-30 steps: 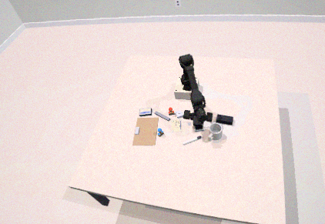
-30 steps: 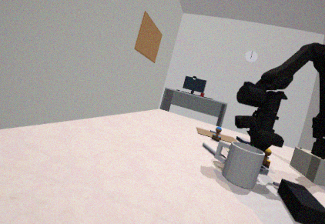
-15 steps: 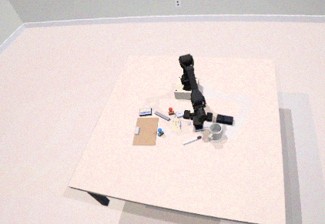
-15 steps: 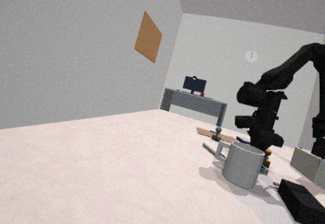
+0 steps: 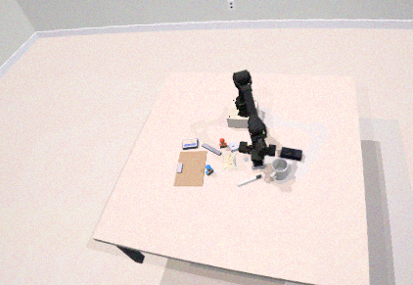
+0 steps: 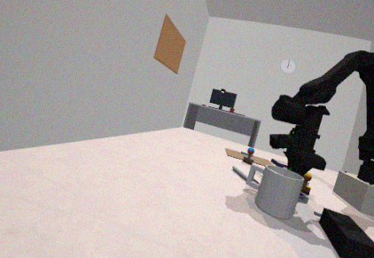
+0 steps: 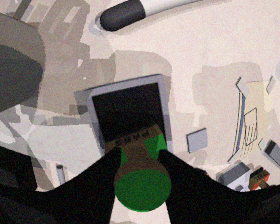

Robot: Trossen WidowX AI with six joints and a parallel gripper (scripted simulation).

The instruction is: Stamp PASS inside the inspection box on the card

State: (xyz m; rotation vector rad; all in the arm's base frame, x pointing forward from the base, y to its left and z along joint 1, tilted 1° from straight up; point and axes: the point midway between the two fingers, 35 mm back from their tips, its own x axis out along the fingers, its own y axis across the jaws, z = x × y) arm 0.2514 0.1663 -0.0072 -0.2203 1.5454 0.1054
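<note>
My gripper tip is now 4 cm above the ink pad. The rest, counted from my gripper tip: marker pen 11 cm ahead, 1 cm to the left, 3 cm below; then mug 5 cm ahead, 13 cm to the left; then green stamp right at my gripper tip.
</note>
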